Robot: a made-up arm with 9 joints. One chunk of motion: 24 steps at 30 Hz.
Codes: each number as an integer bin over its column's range. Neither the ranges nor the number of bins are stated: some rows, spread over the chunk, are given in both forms.
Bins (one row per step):
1: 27 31 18 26 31 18 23 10 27
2: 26 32 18 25 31 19 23 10 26
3: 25 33 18 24 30 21 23 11 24
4: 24 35 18 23 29 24 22 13 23
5: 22 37 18 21 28 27 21 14 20
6: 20 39 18 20 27 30 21 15 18
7: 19 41 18 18 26 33 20 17 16
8: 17 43 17 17 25 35 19 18 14
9: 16 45 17 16 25 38 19 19 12
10: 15 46 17 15 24 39 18 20 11
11: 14 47 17 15 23 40 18 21 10
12: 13 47 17 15 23 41 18 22 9
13: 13 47 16 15 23 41 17 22 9
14: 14 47 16 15 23 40 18 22 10
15: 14 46 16 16 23 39 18 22 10
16: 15 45 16 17 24 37 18 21 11
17: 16 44 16 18 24 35 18 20 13
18: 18 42 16 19 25 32 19 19 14
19: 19 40 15 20 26 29 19 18 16
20: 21 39 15 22 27 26 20 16 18
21: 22 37 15 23 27 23 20 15 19
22: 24 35 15 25 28 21 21 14 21
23: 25 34 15 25 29 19 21 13 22
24: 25 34 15 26 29 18 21 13 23
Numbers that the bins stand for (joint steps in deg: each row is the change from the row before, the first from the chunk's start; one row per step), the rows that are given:
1: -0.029 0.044 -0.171 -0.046 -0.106 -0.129 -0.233 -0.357 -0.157
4: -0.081 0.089 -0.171 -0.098 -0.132 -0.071 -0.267 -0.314 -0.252
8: -0.203 0.178 -0.184 -0.203 -0.183 0.033 -0.367 -0.243 -0.467
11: -0.256 0.222 -0.184 -0.238 -0.208 0.081 -0.400 -0.200 -0.562
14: -0.256 0.222 -0.197 -0.238 -0.208 0.081 -0.400 -0.186 -0.562
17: -0.221 0.189 -0.197 -0.186 -0.195 0.033 -0.400 -0.214 -0.490
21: -0.116 0.111 -0.210 -0.098 -0.157 -0.081 -0.333 -0.286 -0.348
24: -0.063 0.078 -0.210 -0.046 -0.132 -0.129 -0.300 -0.314 -0.252
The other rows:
2: -0.046 0.056 -0.171 -0.063 -0.106 -0.119 -0.233 -0.357 -0.181
3: -0.063 0.067 -0.171 -0.081 -0.119 -0.100 -0.233 -0.343 -0.229
5: -0.116 0.111 -0.171 -0.133 -0.144 -0.043 -0.300 -0.300 -0.324
6: -0.151 0.133 -0.171 -0.151 -0.157 -0.014 -0.300 -0.286 -0.371
7: -0.168 0.156 -0.171 -0.186 -0.170 0.014 -0.333 -0.257 -0.419
9: -0.221 0.200 -0.184 -0.221 -0.183 0.062 -0.367 -0.229 -0.514
10: -0.238 0.211 -0.184 -0.238 -0.195 0.071 -0.400 -0.214 -0.538
12: -0.273 0.222 -0.184 -0.238 -0.208 0.090 -0.400 -0.186 -0.586
13: -0.273 0.222 -0.197 -0.238 -0.208 0.090 -0.433 -0.186 -0.586
15: -0.256 0.211 -0.197 -0.221 -0.208 0.071 -0.400 -0.186 -0.562
16: -0.238 0.200 -0.197 -0.203 -0.195 0.052 -0.400 -0.200 -0.538
18: -0.186 0.167 -0.197 -0.168 -0.183 0.005 -0.367 -0.229 -0.467
19: -0.168 0.144 -0.210 -0.151 -0.170 -0.024 -0.367 -0.243 -0.419
20: -0.133 0.133 -0.210 -0.116 -0.157 -0.052 -0.333 -0.271 -0.371
22: -0.081 0.089 -0.210 -0.063 -0.144 -0.100 -0.300 -0.300 -0.300
23: -0.063 0.078 -0.210 -0.063 -0.132 -0.119 -0.300 -0.314 -0.276

